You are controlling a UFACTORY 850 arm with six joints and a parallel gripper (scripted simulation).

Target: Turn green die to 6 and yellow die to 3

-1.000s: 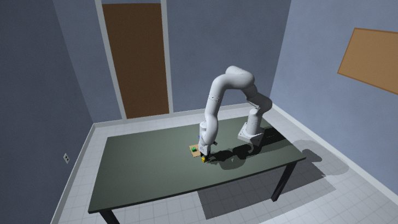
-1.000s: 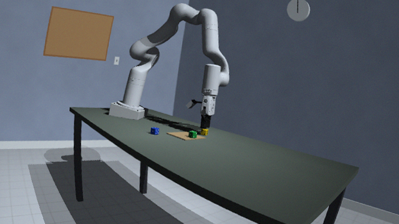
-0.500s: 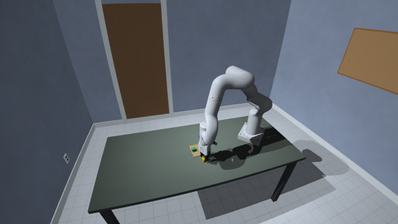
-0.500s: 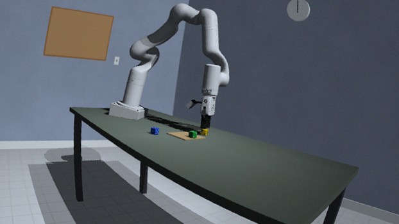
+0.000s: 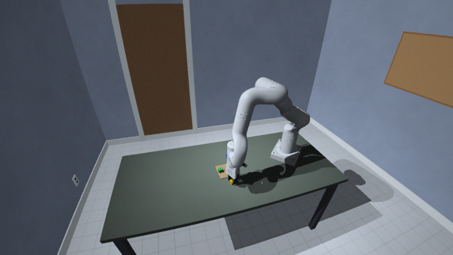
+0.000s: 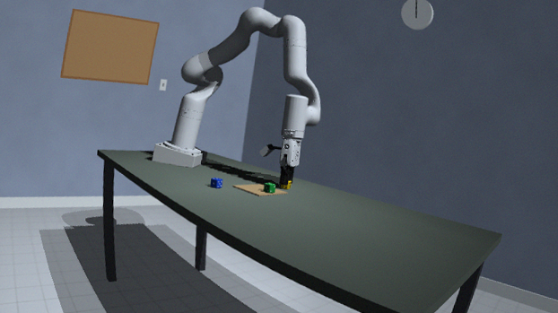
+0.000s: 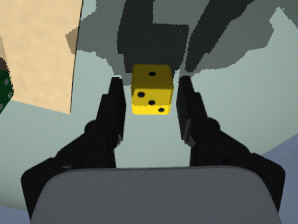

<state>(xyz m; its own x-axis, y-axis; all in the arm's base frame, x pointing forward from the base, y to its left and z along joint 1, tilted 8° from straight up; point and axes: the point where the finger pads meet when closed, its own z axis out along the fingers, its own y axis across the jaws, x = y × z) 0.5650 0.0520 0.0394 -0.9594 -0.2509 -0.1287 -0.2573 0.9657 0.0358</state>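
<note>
Right now my hand is 20 mm above the yellow die. Also, from my hand: green die (140 mm to the right, 30 mm ahead, 20 mm below); then tan mat (130 mm to the right, 30 mm below, 20 mm behind); then blue die (260 mm to the right, 110 mm behind, 20 mm below).
</note>
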